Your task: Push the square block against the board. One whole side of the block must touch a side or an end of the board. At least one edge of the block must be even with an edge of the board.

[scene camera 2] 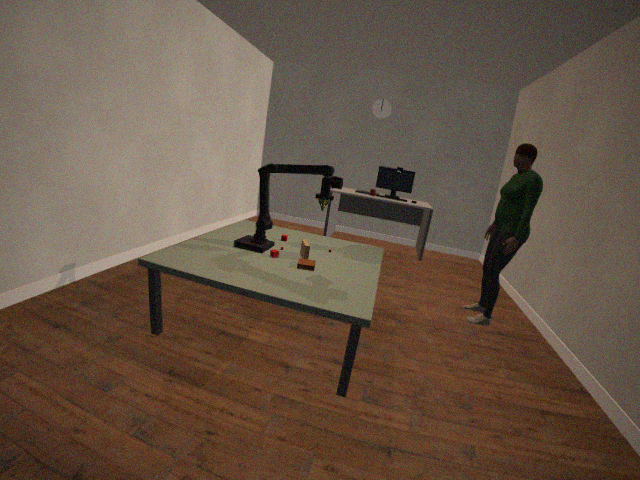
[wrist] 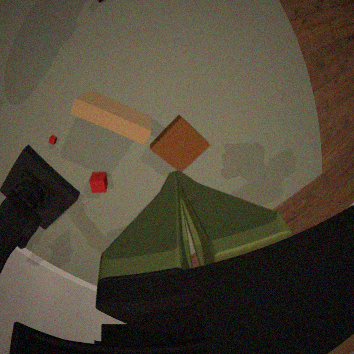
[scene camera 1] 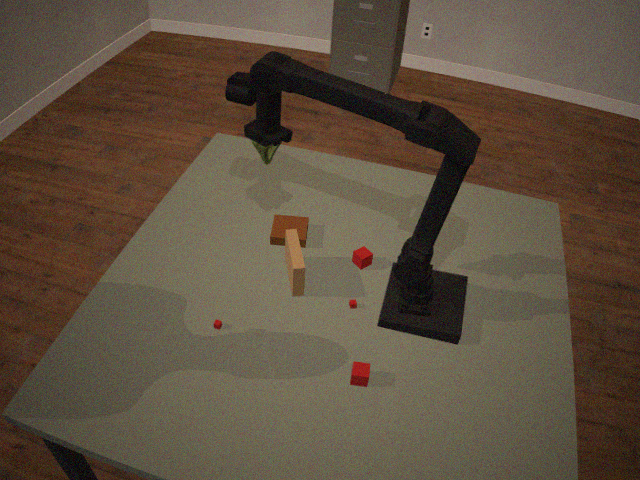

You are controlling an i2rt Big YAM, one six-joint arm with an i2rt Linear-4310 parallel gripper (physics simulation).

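The square block is orange-brown and lies flat on the table, at the far end of the board in scene camera 1. The board is light wood and stands upright on a long narrow side. In the wrist view the block is turned at an angle to the board, with a corner close to the board's end; whether they touch is unclear. My gripper is shut and empty, high above the table, beyond the block in scene camera 1.
Two larger red cubes and two tiny red cubes lie around the board on the table. The arm's black base stands right of the board in scene camera 1.
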